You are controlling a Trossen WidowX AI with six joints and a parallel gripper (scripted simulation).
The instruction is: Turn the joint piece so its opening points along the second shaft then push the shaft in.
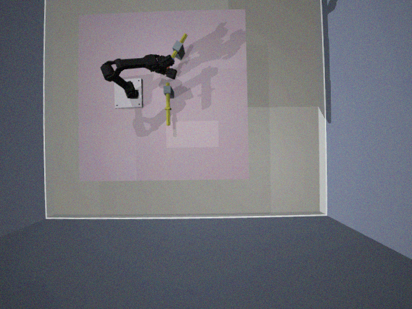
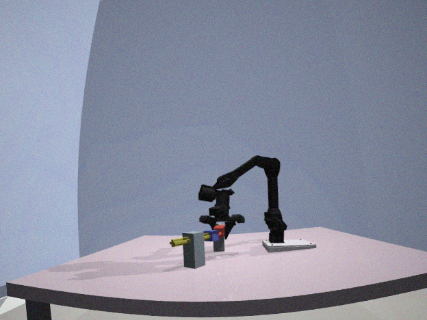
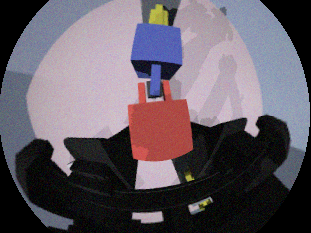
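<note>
Now: the red joint piece 10 mm to the left of my gripper tip and 30 mm above it.
</note>
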